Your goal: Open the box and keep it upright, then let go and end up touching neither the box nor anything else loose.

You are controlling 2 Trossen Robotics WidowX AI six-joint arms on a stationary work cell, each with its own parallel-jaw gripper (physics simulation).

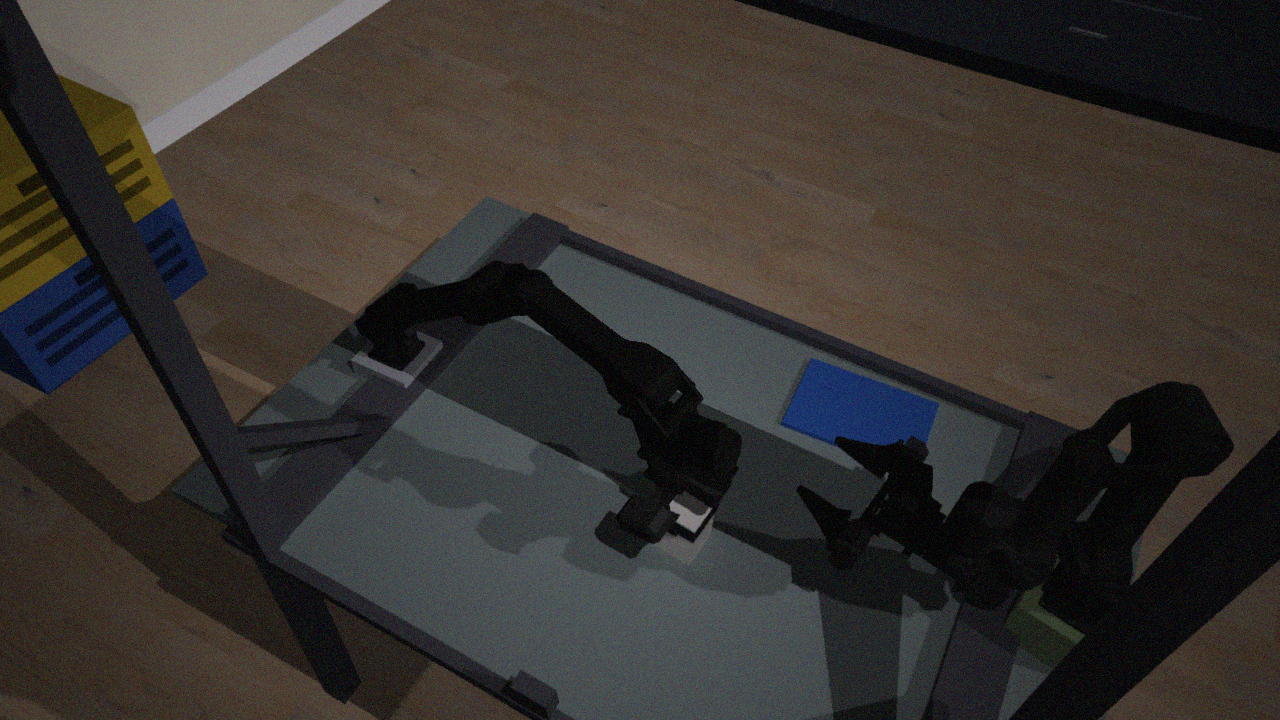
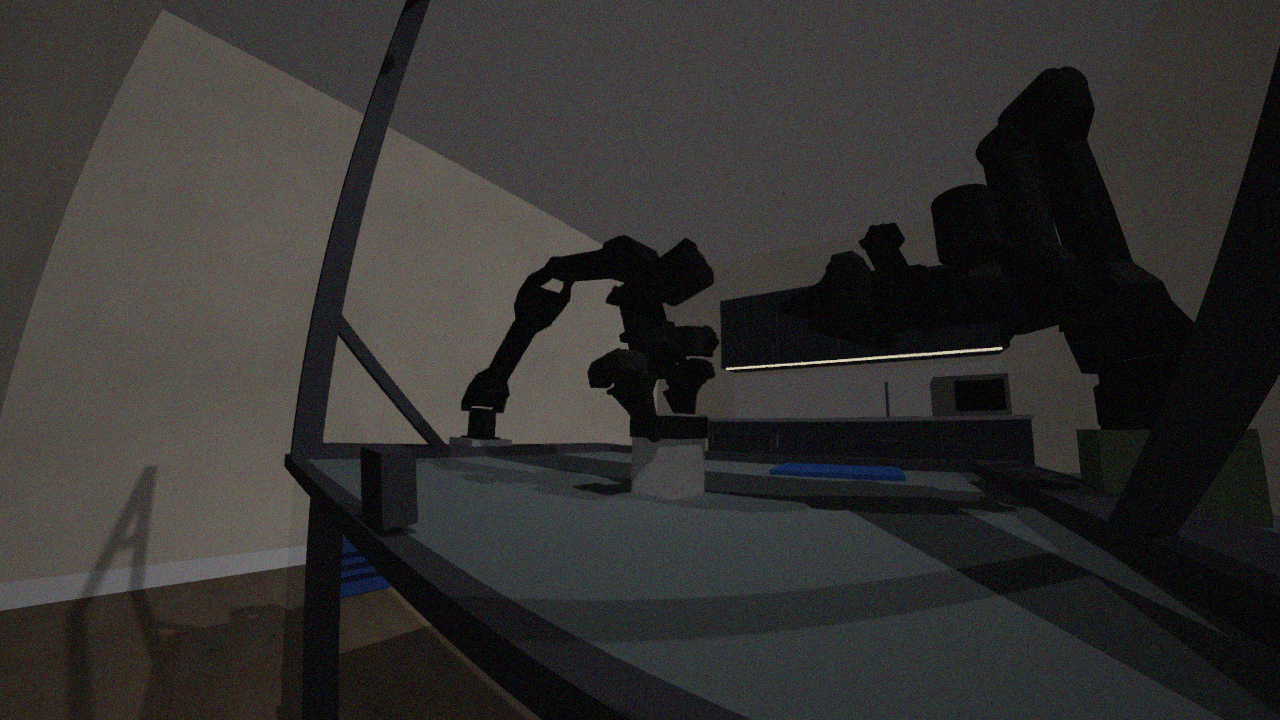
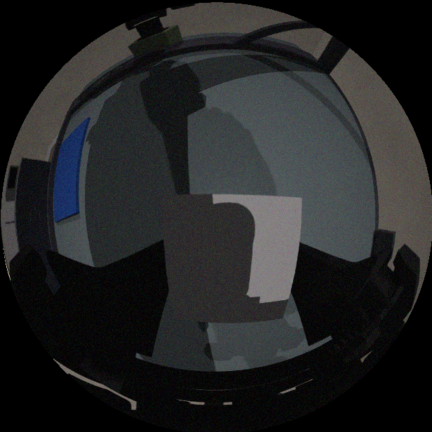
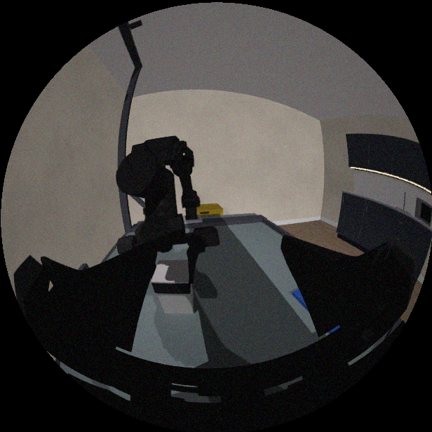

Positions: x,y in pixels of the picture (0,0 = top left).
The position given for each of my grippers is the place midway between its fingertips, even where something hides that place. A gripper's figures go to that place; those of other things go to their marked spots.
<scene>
My left gripper [image 1: 687,515] is 1.27 m from the lens. My right gripper [image 1: 817,462] is 1.17 m from the lens. A flat blue panel [image 1: 830,401]: 1.50 m from the lens.
</scene>
